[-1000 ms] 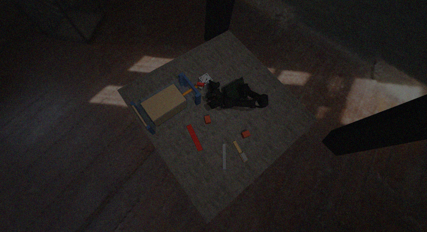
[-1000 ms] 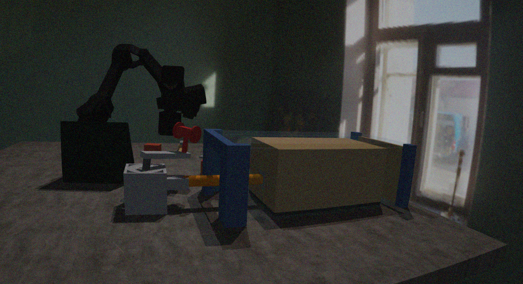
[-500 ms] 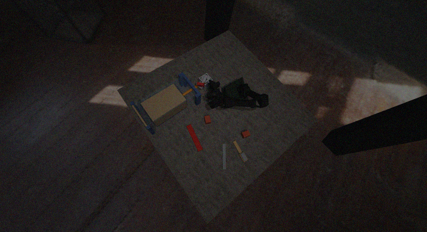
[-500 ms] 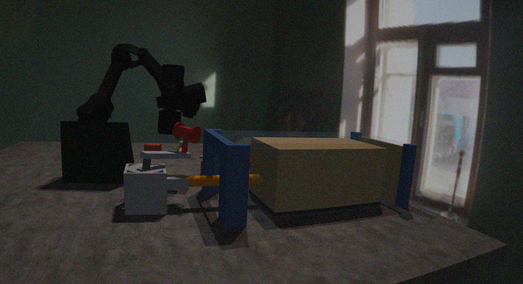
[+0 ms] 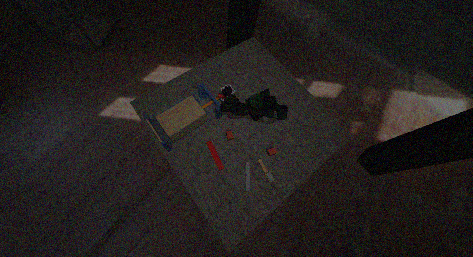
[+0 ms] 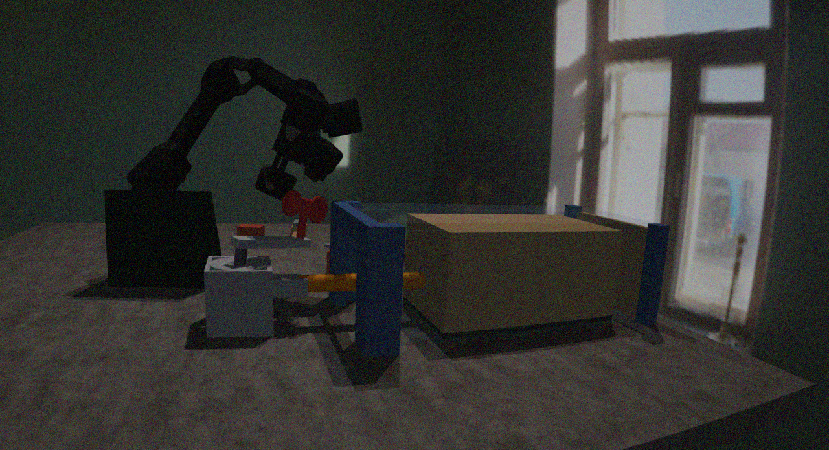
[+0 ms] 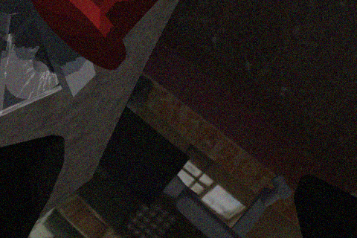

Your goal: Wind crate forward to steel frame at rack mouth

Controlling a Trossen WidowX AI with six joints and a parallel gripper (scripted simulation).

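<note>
The crank handle is 3 cm to the right of my gripper tip and 10 cm below it. Also, from my gripper tip: blue frame (10 cm ahead, 7 cm to the right, 11 cm below); then grey winch (7 cm behind, 7 cm to the right, 19 cm below); then red knob (4 cm ahead, 1 cm to the right, 7 cm below).
</note>
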